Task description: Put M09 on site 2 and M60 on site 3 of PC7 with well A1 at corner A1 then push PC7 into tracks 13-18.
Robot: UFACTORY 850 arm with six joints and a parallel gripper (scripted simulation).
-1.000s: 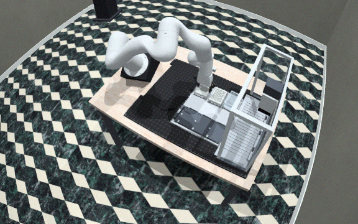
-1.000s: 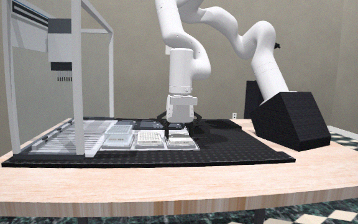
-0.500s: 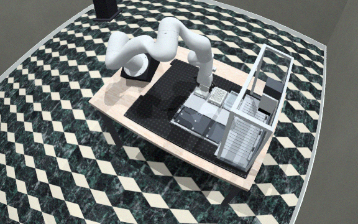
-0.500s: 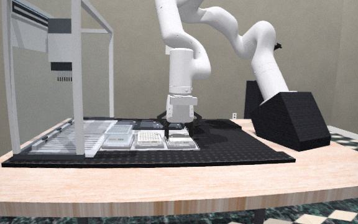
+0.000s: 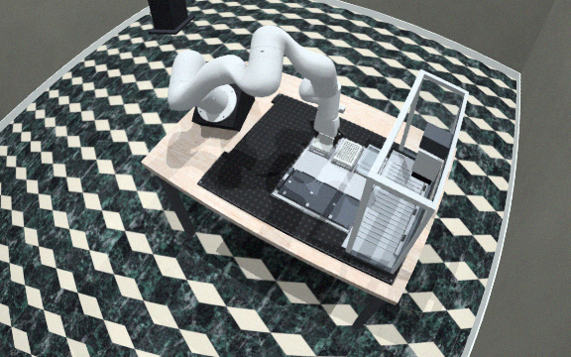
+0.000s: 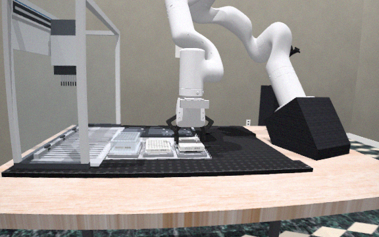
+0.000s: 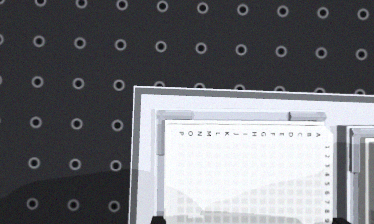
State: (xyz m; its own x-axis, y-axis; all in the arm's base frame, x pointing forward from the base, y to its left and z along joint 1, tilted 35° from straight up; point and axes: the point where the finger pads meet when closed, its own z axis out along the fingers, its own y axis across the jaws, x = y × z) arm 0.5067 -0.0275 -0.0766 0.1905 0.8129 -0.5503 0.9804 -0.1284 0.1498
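The nest S1 is 30 mm below my hand. Round my hand: dark carrier PC7: 280 mm to the right, 60 mm ahead, 20 mm below; deep-well block M09: 220 mm ahead, 50 mm to the right, 10 mm below; nest S3: 220 mm ahead, 50 mm to the right, 30 mm below.
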